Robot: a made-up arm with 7 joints. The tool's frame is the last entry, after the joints.
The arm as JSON. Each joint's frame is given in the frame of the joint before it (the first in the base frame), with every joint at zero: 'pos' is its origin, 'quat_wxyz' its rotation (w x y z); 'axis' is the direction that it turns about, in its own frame. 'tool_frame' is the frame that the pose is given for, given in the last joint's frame.
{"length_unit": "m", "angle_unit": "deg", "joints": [
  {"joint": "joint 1", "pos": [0.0, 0.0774, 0.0], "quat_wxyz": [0.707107, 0.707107, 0.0, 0.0], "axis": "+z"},
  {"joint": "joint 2", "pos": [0.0, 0.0, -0.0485], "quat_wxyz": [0.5, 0.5, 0.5, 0.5], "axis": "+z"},
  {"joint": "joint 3", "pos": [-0.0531, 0.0, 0.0], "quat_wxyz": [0.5, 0.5, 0.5, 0.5], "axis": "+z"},
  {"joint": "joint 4", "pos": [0.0, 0.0, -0.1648], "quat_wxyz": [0.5, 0.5, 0.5, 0.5], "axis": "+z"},
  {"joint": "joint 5", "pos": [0.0, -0.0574, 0.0], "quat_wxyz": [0.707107, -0.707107, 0.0, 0.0], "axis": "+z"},
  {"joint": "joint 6", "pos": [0.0, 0.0, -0.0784], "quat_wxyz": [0.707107, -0.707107, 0.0, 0.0], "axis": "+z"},
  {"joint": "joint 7", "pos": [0.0, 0.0, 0.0], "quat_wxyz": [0.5, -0.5, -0.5, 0.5], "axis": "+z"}
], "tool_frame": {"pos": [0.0, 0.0, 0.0], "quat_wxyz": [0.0, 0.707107, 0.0, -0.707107]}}
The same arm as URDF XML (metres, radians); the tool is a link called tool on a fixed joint. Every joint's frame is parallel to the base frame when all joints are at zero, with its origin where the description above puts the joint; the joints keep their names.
<robot name="arm">
<joint name="joint 1" type="continuous"><parent link="base"/><child link="link1"/><origin xyz="0 0.0774 0" rpy="0 0 0"/><axis xyz="0 -1 0"/></joint>
<joint name="joint 2" type="continuous"><parent link="link1"/><child link="link2"/><origin xyz="0 0.0485 0" rpy="0 0 0"/><axis xyz="1 0 0"/></joint>
<joint name="joint 3" type="continuous"><parent link="link2"/><child link="link3"/><origin xyz="0 0 -0.0531" rpy="0 0 0"/><axis xyz="0 0 1"/></joint>
<joint name="joint 4" type="continuous"><parent link="link3"/><child link="link4"/><origin xyz="0 0 -0.1648" rpy="0 0 0"/><axis xyz="0 -1 0"/></joint>
<joint name="joint 5" type="continuous"><parent link="link4"/><child link="link5"/><origin xyz="0 0 -0.0574" rpy="0 0 0"/><axis xyz="0 0 1"/></joint>
<joint name="joint 6" type="continuous"><parent link="link5"/><child link="link6"/><origin xyz="0 0 -0.0784" rpy="0 0 0"/><axis xyz="0 1 0"/></joint>
<joint name="joint 7" type="continuous"><parent link="link6"/><child link="link7"/><origin xyz="0 0 0" rpy="0 0 0"/><axis xyz="-1 0 0"/></joint>
<joint name="tool_joint" type="fixed"><parent link="link7"/><child link="tool"/><origin xyz="0 0 0" rpy="0 0 0"/></joint>
<link name="base"/>
<link name="link1"/>
<link name="link2"/>
<link name="link3"/>
<link name="link4"/>
<link name="link5"/>
<link name="link6"/>
<link name="link7"/>
<link name="tool"/>
</robot>

